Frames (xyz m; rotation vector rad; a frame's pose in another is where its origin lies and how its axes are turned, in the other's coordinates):
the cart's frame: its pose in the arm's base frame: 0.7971 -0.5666 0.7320 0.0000 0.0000 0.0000
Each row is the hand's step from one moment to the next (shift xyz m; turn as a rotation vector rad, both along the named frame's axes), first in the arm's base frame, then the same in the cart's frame.
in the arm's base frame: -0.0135 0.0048 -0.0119 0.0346 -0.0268 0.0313
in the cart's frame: -0.0135 0.0048 -0.0119 0.0346 -0.0268 0.0313
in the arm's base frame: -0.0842 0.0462 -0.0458 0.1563 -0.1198 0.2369
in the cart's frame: -0.0842 0.0462 -0.0458 0.1563 -0.1198 0.2369
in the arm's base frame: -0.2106 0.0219 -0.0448 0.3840 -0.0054 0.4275
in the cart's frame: -0.2106 0.0219 -0.0448 0.3840 -0.0054 0.4275
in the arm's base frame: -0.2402 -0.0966 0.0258 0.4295 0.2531 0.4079
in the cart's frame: -0.2402 -0.0966 0.0258 0.4295 0.2531 0.4079
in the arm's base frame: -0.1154 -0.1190 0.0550 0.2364 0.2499 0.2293
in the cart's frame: -0.1154 -0.1190 0.0550 0.2364 0.2499 0.2293
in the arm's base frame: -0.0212 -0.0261 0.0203 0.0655 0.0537 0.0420
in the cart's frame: -0.0212 -0.0261 0.0203 0.0655 0.0537 0.0420
